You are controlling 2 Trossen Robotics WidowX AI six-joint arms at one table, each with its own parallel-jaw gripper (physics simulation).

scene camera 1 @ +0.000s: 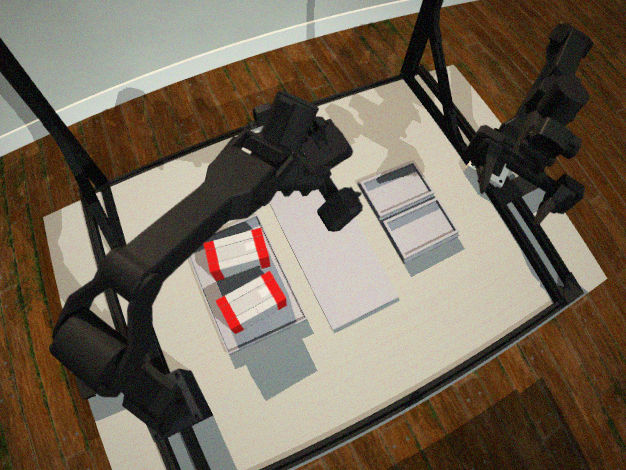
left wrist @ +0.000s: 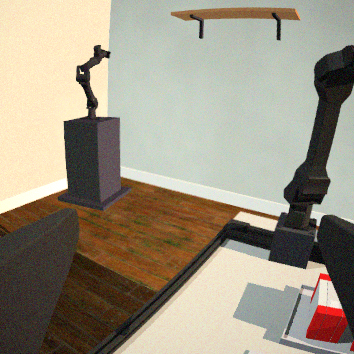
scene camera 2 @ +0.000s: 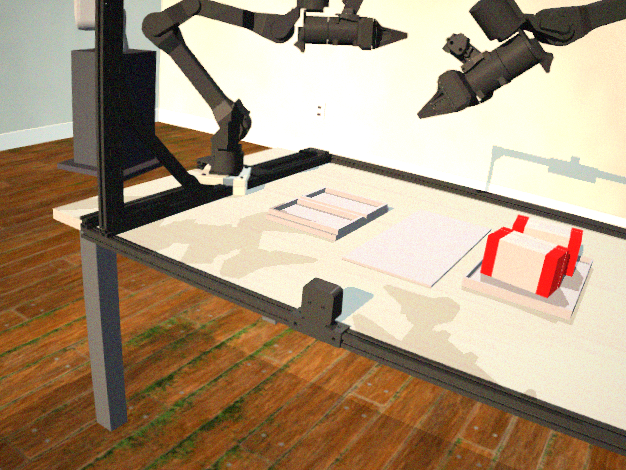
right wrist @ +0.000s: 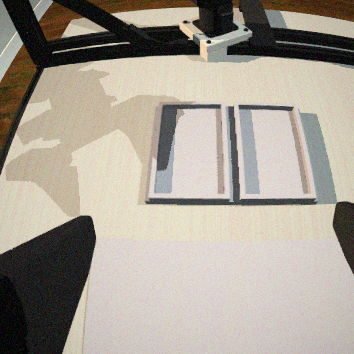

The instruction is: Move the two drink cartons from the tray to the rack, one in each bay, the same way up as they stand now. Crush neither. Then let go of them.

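Seen in the pictures: left gripper, fingertip midpoint: (scene camera 1: 509, 209) (left wrist: 203, 225) (scene camera 2: 404, 34); right gripper, fingertip midpoint: (scene camera 1: 345, 173) (scene camera 2: 427, 113) (right wrist: 218, 222); left arm's base, origin of the base link: (scene camera 2: 225, 171) (right wrist: 214, 25); right arm's base, origin of the base link: (scene camera 1: 166, 405) (left wrist: 296, 222).
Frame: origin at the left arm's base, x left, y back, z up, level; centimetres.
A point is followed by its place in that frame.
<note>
Two white cartons with red bands at both ends stand side by side in the tray (scene camera 1: 267, 334) @[x -23.3, y -64.3, z -3.0 cm] (scene camera 2: 515, 299) @[x -44.7, y -51.4, z -3.0 cm]. One carton (scene camera 1: 237, 252) @[x -36.6, y -54.9, z 3.8 cm] (scene camera 2: 520, 258) @[x -39.8, y -52.7, z 1.9 cm] is the upper in scene camera 1; the other carton (scene camera 1: 252, 301) @[x -28.4, y -61.3, z 3.7 cm] (scene camera 2: 546, 228) @[x -29.4, y -60.5, z 3.8 cm] (left wrist: 327, 320) @[x -25.7, y -56.1, z 2.3 cm] is the lower, partly hidden in scene camera 2. The low rack (scene camera 2: 303, 226) @[x -22.1, y -18.0, z -2.8 cm] (right wrist: 187, 199) @[x -21.2, y -26.7, z -2.1 cm] has two empty bays. My right gripper (scene camera 2: 419, 116) @[x -24.7, y -37.1, z 20.5 cm] (right wrist: 218, 222) @[x -24.7, y -37.1, z 20.5 cm] is open and empty, tilted down, high above the table between tray and rack. My left gripper (scene camera 1: 510, 204) @[x 0.0, y -35.0, z 32.5 cm] (scene camera 2: 406, 35) @[x 0.0, y -35.0, z 32.5 cm] (left wrist: 203, 225) @[x 0.0, y -35.0, z 32.5 cm] is open and empty, raised high, roughly level, away from the cartons.
A flat pale panel (scene camera 1: 348, 273) (scene camera 2: 419, 247) (right wrist: 215, 295) lies between tray and rack. Black rails edge the table, with upright posts at its sides. A dark block (scene camera 2: 321, 301) @[x -56.1, y -21.2, z 0.2 cm] stands on the near rail in scene camera 2. My right forearm passes over the tray's upper corner in scene camera 1.
</note>
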